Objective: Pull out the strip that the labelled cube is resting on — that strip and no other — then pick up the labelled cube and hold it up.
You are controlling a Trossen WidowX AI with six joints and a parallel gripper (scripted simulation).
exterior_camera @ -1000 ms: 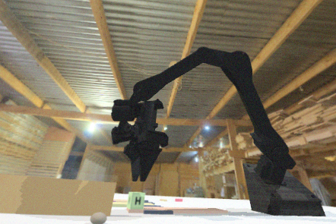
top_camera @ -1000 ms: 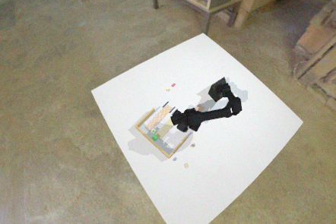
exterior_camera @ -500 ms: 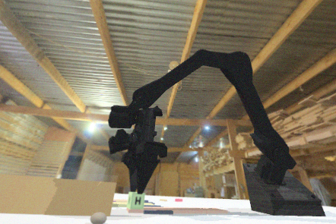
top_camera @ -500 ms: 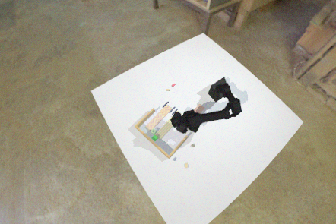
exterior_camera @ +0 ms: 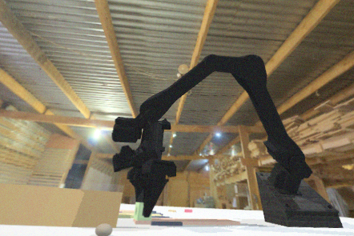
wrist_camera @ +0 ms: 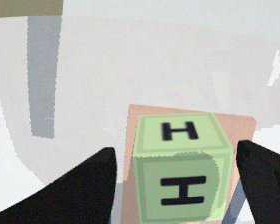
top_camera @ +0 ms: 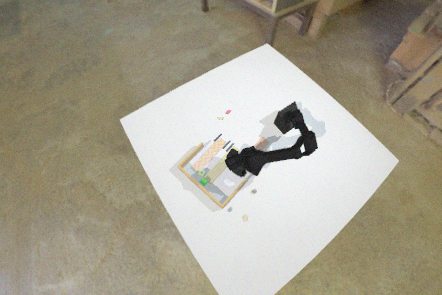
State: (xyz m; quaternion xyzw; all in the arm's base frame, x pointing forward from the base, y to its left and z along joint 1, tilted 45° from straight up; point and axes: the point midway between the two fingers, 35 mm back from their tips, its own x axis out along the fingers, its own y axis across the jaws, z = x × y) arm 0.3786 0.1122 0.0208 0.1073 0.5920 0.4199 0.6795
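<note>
Now: the dark pebble 14 cm to the left of my gripper tip, 3 cm ahead of it and 1 cm below it. Also, from my gripper tip: red piece (35 cm to the right, 13 cm behind, 1 cm below).
</note>
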